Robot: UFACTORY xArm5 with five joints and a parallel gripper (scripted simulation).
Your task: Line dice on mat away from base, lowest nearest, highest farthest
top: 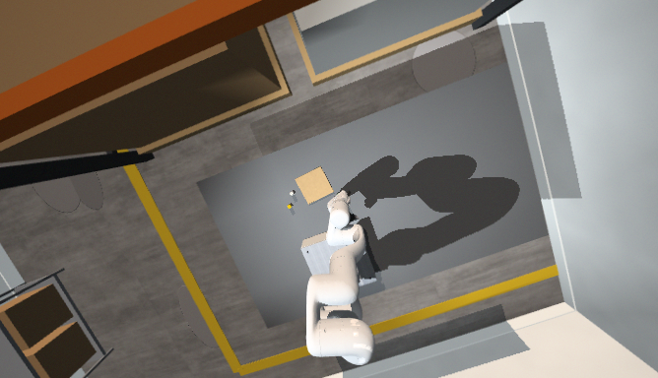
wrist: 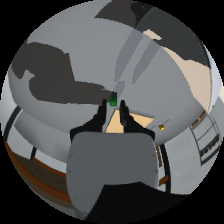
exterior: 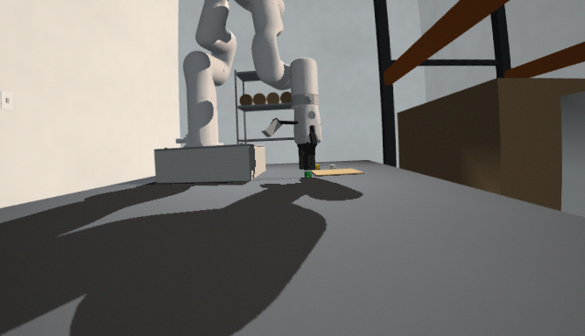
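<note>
Right now my hand is 3 cm above the green die. Round my hand: yellow die (8 cm ahead, 24 cm to the left, 3 cm below); then white die (13 cm ahead, 19 cm to the left, 3 cm below); then tan mat (10 cm ahead, 8 cm to the left, 4 cm below).
</note>
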